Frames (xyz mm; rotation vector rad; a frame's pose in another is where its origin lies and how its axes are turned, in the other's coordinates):
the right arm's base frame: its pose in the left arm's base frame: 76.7 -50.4 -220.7 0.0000 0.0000 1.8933
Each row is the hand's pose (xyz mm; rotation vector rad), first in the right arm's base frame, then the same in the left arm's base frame.
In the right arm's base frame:
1: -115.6 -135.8 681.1 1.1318 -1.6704 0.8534
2: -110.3 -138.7 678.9 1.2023 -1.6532 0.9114
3: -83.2 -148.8 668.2 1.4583 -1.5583 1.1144
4: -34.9 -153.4 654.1 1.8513 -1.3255 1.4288
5: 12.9 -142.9 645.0 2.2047 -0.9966 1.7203
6: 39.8 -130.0 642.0 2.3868 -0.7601 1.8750
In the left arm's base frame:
1: 242.1 -117.0 460.4 -2.5495 0.0730 -1.7873
2: 243.2 -111.1 458.2 -2.5144 -0.0117 -1.7390
3: 244.2 -82.1 447.5 -2.3697 -0.3053 -1.5698
4: 233.3 -34.9 433.4 -2.0876 -0.7040 -1.2949
5: 208.1 7.1 424.3 -1.7656 -1.0159 -1.0222
6: 187.4 28.6 421.3 -1.5667 -1.1625 -0.8659

